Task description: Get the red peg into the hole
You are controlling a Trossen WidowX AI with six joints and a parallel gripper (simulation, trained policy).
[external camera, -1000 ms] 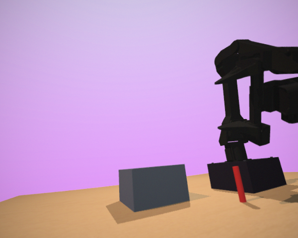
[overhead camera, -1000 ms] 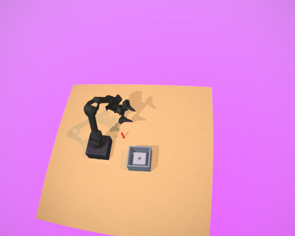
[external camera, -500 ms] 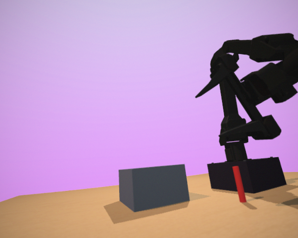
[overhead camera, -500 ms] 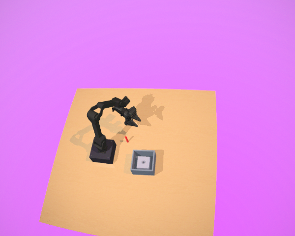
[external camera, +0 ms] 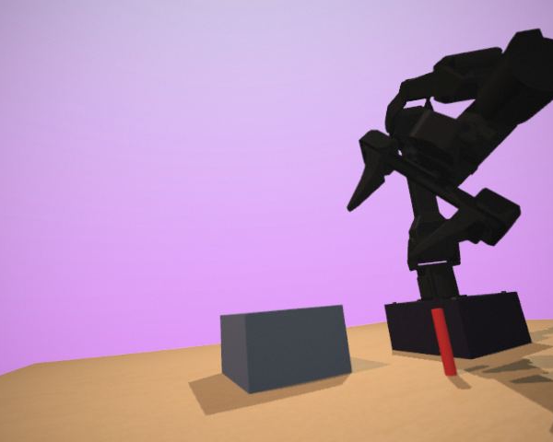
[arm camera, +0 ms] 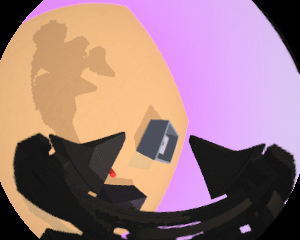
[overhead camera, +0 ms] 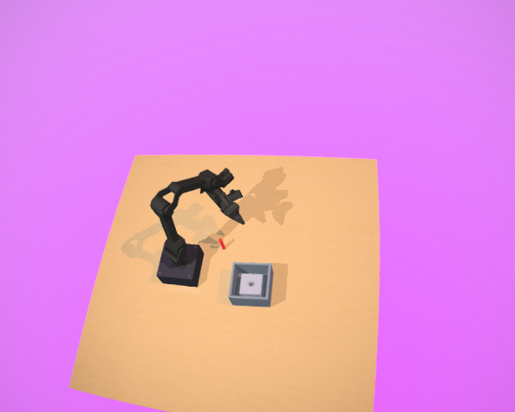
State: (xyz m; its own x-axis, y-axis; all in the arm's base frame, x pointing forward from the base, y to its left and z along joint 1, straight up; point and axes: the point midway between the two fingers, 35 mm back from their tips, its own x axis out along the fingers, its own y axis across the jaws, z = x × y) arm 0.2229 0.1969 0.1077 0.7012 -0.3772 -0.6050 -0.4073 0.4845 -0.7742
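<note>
Now: gripper tip 13 cm above the red peg, 10 cm past it and 5 cm to the left of it. From my gripper tip the other things lie so: pale plate 21 cm to the right, 13 cm below, 7 cm ahead; then grey box 21 cm to the right, 15 cm below, 7 cm ahead.
</note>
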